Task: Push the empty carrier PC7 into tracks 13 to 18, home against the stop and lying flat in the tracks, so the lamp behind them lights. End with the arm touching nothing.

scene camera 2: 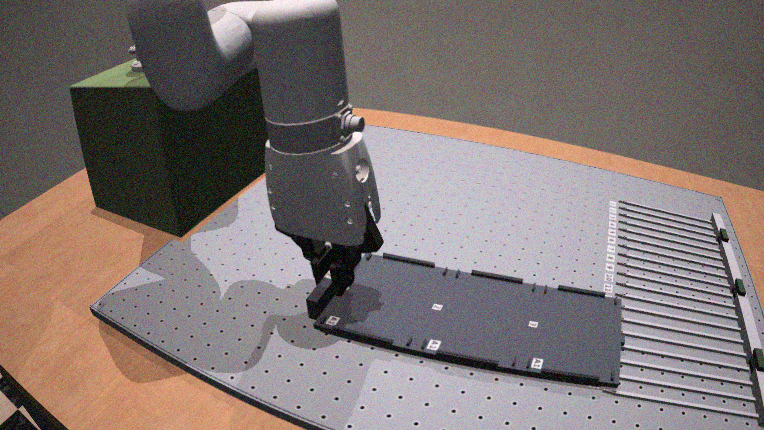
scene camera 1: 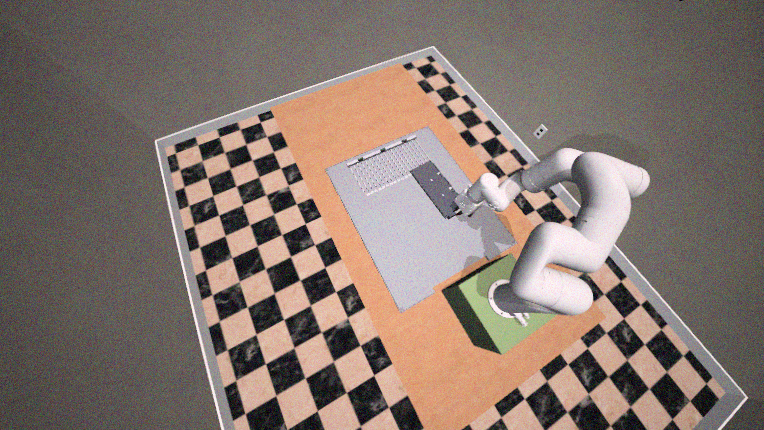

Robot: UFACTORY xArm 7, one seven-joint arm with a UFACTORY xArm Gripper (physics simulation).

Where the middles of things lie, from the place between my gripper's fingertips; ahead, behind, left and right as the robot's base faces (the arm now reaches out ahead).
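I see the carrier PC7 (scene camera 2: 483, 320), and it is 160 mm ahead of my hand.
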